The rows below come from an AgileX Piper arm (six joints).
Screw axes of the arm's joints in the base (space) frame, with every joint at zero. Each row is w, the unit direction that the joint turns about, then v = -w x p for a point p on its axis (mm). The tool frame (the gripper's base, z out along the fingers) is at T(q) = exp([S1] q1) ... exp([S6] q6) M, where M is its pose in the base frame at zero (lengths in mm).
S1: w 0 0 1 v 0.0 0.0 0.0
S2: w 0 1 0 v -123.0 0.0 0.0
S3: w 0 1 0 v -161.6 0.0 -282.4
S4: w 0.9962 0 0.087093 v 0.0 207.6 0.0
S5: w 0 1 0 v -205.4 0.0 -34.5
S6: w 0.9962 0 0.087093 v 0.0 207.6 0.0
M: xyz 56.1 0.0 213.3 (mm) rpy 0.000 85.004 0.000 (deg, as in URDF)
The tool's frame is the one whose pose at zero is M.
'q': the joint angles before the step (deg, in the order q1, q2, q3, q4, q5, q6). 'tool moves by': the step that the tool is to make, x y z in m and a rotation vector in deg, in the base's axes. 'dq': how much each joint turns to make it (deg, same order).
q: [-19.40 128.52 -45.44 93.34 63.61 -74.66]
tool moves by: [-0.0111 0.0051 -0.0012 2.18 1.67 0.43]
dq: [0.01 0.01 2.37 -0.14 1.56 0.01]
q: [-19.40 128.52 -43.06 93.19 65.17 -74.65]
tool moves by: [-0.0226 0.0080 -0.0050 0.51 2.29 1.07]
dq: [0.01 -0.07 4.88 0.07 -0.01 -2.75]
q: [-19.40 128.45 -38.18 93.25 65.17 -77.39]
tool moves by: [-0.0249 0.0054 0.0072 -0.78 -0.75 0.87]
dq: [-0.76 -2.81 6.20 0.38 -0.13 -4.82]
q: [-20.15 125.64 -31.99 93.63 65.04 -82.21]
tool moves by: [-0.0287 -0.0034 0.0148 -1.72 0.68 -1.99]
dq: [-3.38 -5.60 7.22 -0.57 -1.74 -1.93]
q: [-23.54 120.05 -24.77 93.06 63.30 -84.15]
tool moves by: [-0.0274 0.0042 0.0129 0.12 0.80 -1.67]
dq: [-2.33 -4.80 6.86 -0.01 -0.17 -1.44]
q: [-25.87 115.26 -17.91 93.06 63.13 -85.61]
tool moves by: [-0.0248 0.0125 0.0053 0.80 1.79 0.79]
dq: [0.18 -2.15 5.83 0.27 -0.01 -1.93]
